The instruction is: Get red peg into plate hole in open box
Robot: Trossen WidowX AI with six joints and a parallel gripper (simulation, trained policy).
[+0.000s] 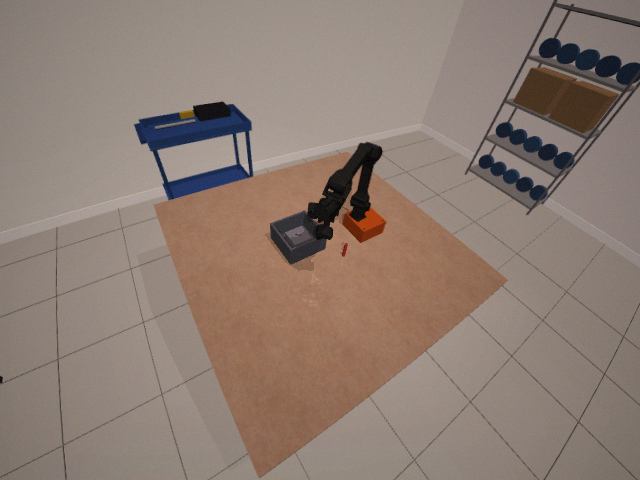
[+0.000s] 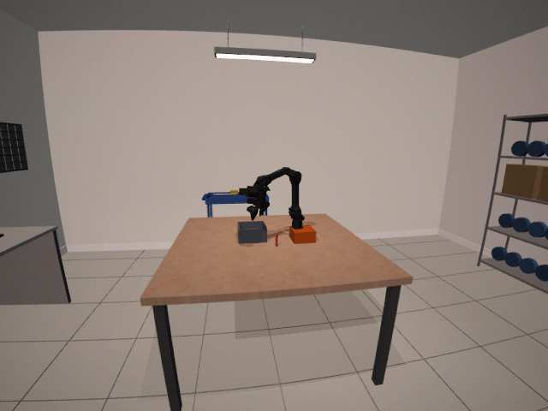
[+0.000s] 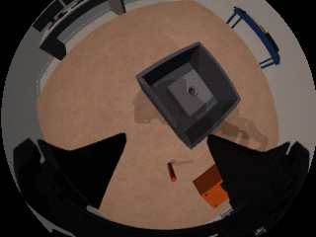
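Right now the red peg is 14 cm below my gripper tip, 12 cm behind it and 7 cm to the left of it. From my gripper tip the other things lie so: light grey plate: 13 cm below, 12 cm to the right, 1 cm ahead; dark grey box: 15 cm below, 12 cm to the right, 1 cm ahead.
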